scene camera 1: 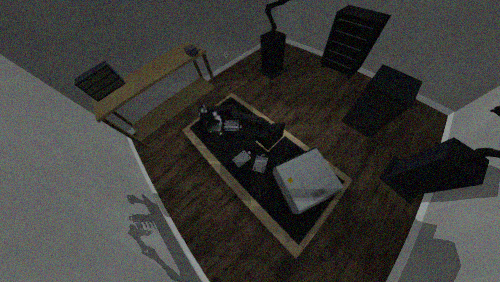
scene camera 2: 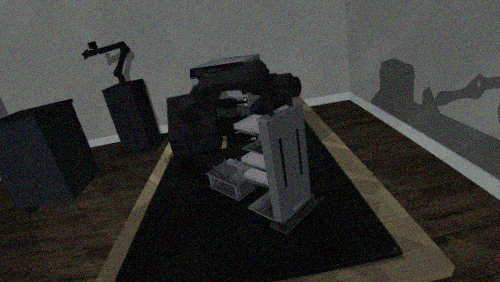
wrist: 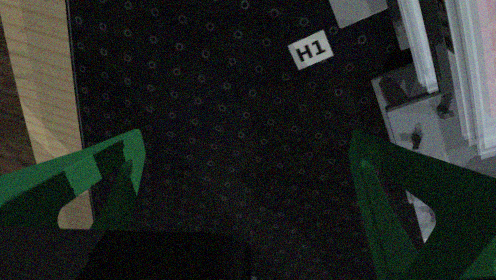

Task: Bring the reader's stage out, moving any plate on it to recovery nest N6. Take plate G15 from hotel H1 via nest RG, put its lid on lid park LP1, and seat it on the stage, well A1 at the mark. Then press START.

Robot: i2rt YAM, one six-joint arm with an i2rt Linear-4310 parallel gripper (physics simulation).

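Frame: origin at the arm's base, x back, y right, z up, level; centimetres.
Seen in the pictures: gripper, fingertip midpoint: [scene camera 1: 215,128] [wrist: 247,141]; arm's base, origin of the base link: [scene camera 1: 270,129] [scene camera 2: 189,117].
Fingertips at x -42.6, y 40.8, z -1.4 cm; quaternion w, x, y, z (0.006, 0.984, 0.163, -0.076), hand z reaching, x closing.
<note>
Pixels of each thing's top centre, then the offset from my fingertips to it. "pt": a spot on its surface instead.
- H1 label, surface spot: [wrist: 310,50] pt dx +3.1, dy +0.9, dz -14.4 cm
- upper plate, middle of its top: [scene camera 2: 259,121] dx +6.0, dy +11.8, dz +12.5 cm
- hotel's base, surface spot: [wrist: 415,122] pt dx +11.3, dy +0.8, dz -8.4 cm
- white reader, middle of its top: [scene camera 2: 225,60] [scene camera 1: 308,175] dx +28.1, dy -95.9, dz +19.0 cm
- clear box-like holder, middle of its top: [scene camera 2: 231,166] [scene camera 1: 230,123] dx +19.0, dy -0.4, dz -6.8 cm
My gripper [wrist: 247,141] is open, its green fingers wide apart with dark mat below and nothing between them. The H1 label [wrist: 310,50] lies on the mat ahead of the fingers. The grey hotel [scene camera 2: 285,165] stands upright with several pale plates on its shelves, among them an upper plate [scene camera 2: 250,123]. Stacked plate edges [wrist: 467,75] show at the right of the wrist view, above the hotel's base [wrist: 415,122]. Which plate is G15 cannot be told. The white reader [scene camera 1: 305,180] stands at the other end of the table; its stage and START button cannot be made out.
A clear box-like holder [scene camera 2: 230,177] [scene camera 1: 231,125] stands beside the hotel. Two pale flat holders [scene camera 1: 242,159] [scene camera 1: 260,163] lie between hotel and reader, their labels unreadable. The dark arm [scene camera 2: 230,82] reaches over the table behind the hotel. A wooden border [scene camera 1: 220,169] edges the black mat.
</note>
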